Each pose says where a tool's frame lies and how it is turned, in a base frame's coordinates. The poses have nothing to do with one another.
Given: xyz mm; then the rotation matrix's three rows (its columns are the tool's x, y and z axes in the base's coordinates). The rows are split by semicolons.
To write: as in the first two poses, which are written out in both.
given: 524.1, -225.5, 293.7; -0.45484, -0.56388, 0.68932; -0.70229, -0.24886, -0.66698; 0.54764, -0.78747, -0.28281
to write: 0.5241, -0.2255, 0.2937, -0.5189, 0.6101, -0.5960, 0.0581
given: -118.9, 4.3, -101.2; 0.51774, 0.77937, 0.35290; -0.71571, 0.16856, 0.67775; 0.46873, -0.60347, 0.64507
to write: -0.1189, 0.0043, -0.1012, -0.4196, -0.0379, -0.4896, 0.7634
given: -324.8, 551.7, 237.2; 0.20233, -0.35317, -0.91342; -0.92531, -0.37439, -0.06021; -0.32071, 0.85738, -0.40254
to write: -0.3248, 0.5517, 0.2372, 0.7034, -0.4544, -0.4386, 0.3261
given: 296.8, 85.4, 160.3; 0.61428, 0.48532, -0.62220; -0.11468, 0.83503, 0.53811; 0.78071, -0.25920, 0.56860
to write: 0.2968, 0.0854, 0.1603, -0.2295, -0.4038, -0.1727, 0.8686
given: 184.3, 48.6, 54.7; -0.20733, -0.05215, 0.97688; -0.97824, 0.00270, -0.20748; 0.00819, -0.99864, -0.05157
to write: 0.1843, 0.0486, 0.0547, -0.4587, 0.5616, -0.5369, 0.4312
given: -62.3, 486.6, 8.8; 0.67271, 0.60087, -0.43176; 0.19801, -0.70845, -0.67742; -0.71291, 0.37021, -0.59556
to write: -0.0623, 0.4866, 0.0088, 0.8627, 0.2315, -0.3317, 0.3036
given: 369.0, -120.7, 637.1; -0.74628, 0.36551, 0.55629; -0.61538, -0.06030, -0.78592; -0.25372, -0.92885, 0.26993
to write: 0.3690, -0.1207, 0.6371, -0.1050, 0.5950, -0.7205, 0.3403
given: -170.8, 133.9, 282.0; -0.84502, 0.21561, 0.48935; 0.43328, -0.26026, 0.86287; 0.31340, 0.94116, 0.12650
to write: -0.1708, 0.1339, 0.2820, 0.2687, 0.6038, 0.7470, 0.0729
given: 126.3, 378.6, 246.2; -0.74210, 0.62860, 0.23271; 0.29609, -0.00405, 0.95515; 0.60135, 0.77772, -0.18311
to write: 0.1263, 0.3786, 0.2462, -0.3336, -0.6930, -0.6251, 0.1330
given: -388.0, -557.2, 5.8; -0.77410, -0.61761, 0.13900; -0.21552, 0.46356, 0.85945; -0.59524, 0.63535, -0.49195
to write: -0.3880, -0.5572, 0.0058, -0.2521, 0.8261, 0.4524, 0.2222
